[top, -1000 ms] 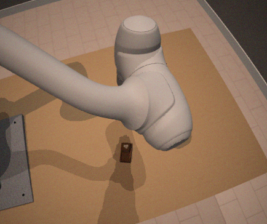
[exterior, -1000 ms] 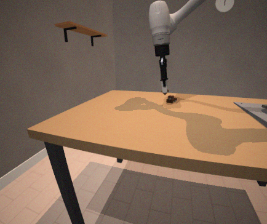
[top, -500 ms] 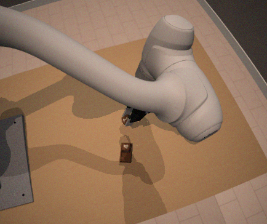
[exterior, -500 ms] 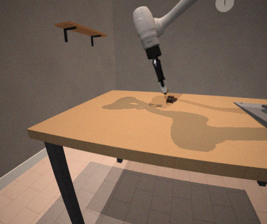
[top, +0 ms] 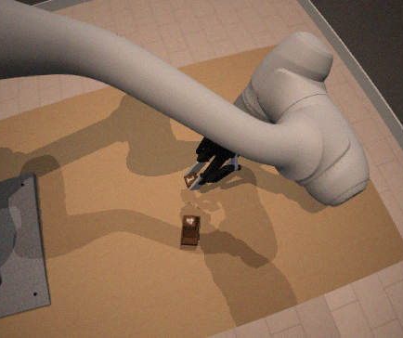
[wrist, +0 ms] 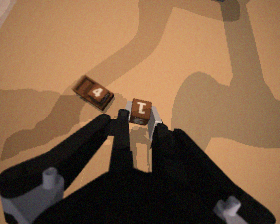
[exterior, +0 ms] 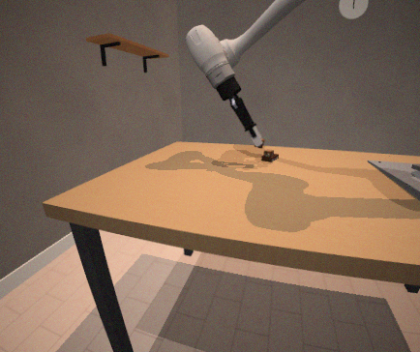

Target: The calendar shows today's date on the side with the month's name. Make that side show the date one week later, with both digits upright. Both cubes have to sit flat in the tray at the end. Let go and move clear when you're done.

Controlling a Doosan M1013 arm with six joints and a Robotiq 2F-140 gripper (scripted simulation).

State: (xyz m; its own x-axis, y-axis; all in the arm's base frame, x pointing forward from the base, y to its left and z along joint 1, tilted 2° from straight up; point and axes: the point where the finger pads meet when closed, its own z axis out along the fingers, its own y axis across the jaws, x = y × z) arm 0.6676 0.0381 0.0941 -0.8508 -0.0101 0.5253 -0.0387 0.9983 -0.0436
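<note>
Right now the tray is 50 mm behind my hand, 100 mm to the right of it and 100 mm below it. The rest, counted from my hand: cube 10 mm behind, 20 mm below.
</note>
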